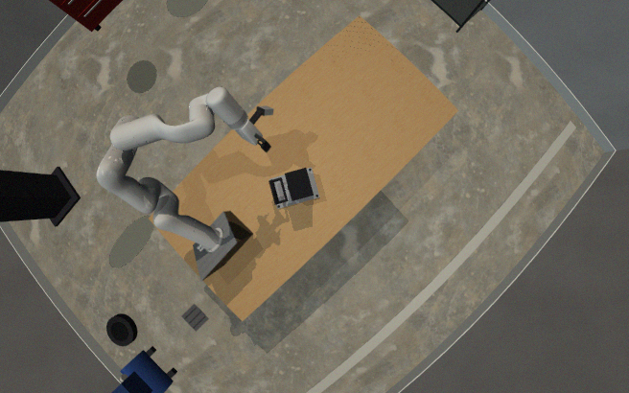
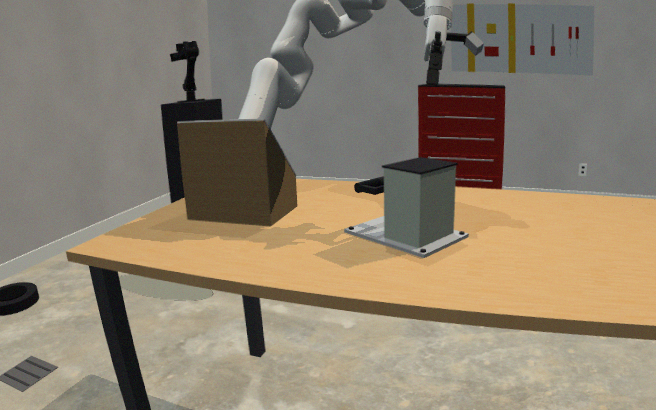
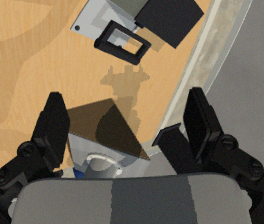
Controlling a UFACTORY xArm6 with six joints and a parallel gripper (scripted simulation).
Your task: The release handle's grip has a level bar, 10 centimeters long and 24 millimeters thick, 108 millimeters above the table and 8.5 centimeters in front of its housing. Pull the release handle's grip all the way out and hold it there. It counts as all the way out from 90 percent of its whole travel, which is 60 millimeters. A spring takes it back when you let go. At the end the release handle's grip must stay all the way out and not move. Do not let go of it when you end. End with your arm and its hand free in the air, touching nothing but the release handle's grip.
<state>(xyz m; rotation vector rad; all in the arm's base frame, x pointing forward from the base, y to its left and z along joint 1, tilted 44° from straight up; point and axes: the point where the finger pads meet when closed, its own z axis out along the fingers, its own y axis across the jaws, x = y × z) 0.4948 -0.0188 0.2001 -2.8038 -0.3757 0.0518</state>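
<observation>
The black grip lies 26 cm below my hand, 17 cm to the right of it and 7 cm behind it.
</observation>
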